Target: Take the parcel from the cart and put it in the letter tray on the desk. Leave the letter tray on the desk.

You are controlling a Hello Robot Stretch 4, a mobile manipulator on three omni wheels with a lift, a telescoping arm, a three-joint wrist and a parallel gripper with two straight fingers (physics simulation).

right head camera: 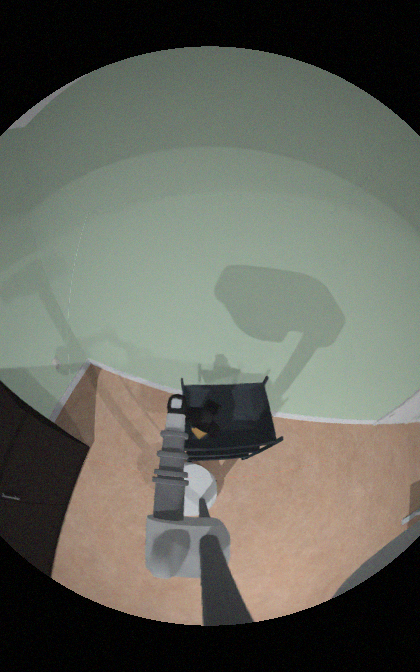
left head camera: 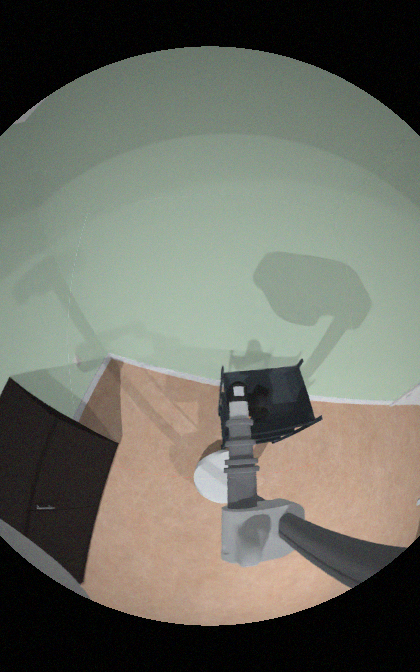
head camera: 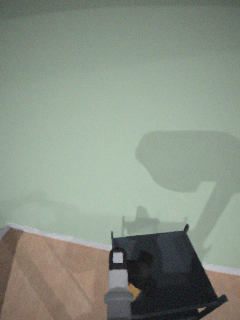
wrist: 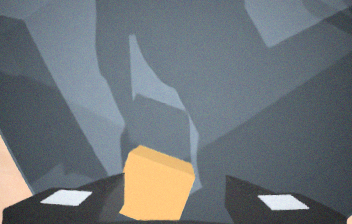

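Seen in the pictures: gripper, fingertip midpoint: (head camera: 137, 288) (wrist: 175, 189); robot's base at its link origin: (left head camera: 222, 475).
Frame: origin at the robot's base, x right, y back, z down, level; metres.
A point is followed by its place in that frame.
The parcel (head camera: 134, 291) {x 0.072, y -0.309, z -0.685 m} (right head camera: 199, 433) (wrist: 157, 185) {x 0.076, y -0.327, z -0.685 m} is a small orange-yellow block on the black cart (head camera: 175, 275) {x 0.294, y -0.377, z -0.635 m} (left head camera: 285, 395) {x 0.319, y -0.429, z -0.635 m} (right head camera: 245, 415) (wrist: 280, 125) {x 0.209, y -0.310, z -0.635 m}. It lies near the cart's left side in the right head view. In the left head view the arm hides it. My gripper (wrist: 175, 189) {x 0.087, y -0.318, z -0.687 m} is open in the wrist view, fingers wide apart. The parcel shows between the two fingertips, nearer the left one, with gaps on both sides; its height relative to the fingertips is unclear. The fingers are hard to make out in the head views. The letter tray and the desk are not recognisable in these views.
A green wall (head camera: 100, 125) {x -0.077, y -0.839, z -1.261 m} (left head camera: 210, 225) {x -0.080, y -0.839, z -1.329 m} (right head camera: 175, 225) stands behind the cart. A dark cabinet (left head camera: 65, 480) {x -0.916, y 0.181, z -0.568 m} (right head camera: 35, 480) with a handle stands at the left. A white round object (left head camera: 210, 477) {x -0.087, y 0.004, z -0.187 m} (right head camera: 201, 487) is in front of the cart, partly under my arm (left head camera: 241, 480) {x -0.004, y -0.049, z -1.030 m} (right head camera: 170, 492).
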